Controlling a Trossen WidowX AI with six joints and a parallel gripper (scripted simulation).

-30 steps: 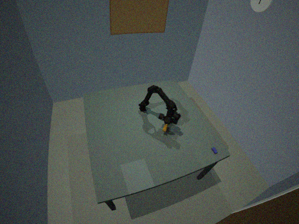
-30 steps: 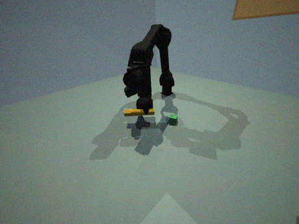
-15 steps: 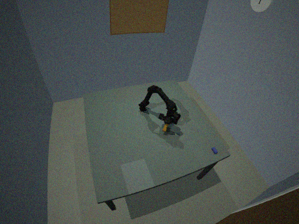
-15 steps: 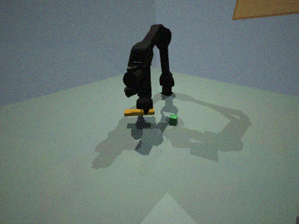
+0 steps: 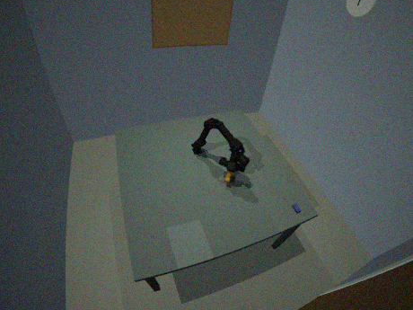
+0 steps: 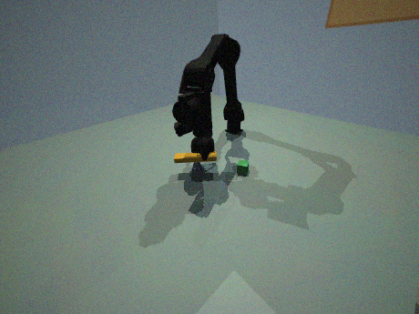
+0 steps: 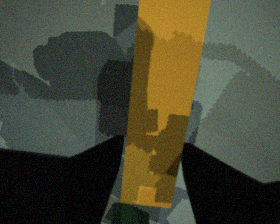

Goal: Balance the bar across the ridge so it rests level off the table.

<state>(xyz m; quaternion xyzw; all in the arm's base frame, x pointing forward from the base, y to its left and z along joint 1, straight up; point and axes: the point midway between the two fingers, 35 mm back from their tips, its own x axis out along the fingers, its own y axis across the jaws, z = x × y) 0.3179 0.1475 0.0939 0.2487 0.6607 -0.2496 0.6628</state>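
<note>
Now: the bar 2 cm to the right of my gripper tip and 2 cm ahead of it. The rest, counted from my gripper tip: blue object (42 cm ahead, 35 cm to the left, 5 cm below); then green cube (9 cm to the left, 9 cm behind, 4 cm below).
</note>
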